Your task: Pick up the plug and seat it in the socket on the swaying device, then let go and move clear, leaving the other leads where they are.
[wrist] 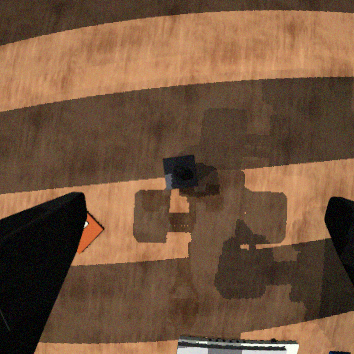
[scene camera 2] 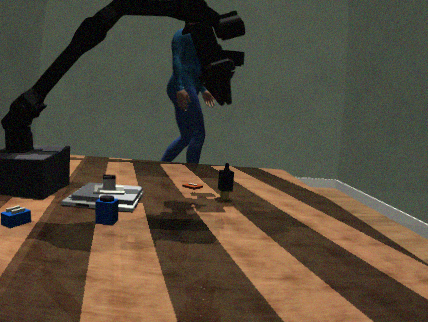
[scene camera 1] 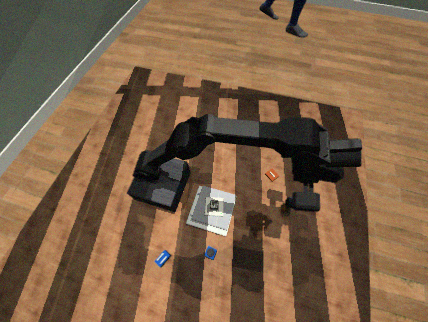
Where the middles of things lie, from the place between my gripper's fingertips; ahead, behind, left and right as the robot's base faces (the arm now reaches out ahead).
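Plug point(wrist: 179, 171): 190 mm below my hand, 20 mm ahead of it, 10 mm to the left of it. Device point(scene camera 1: 214, 207): 200 mm below my hand, 260 mm behind it, 80 mm to the right of it.
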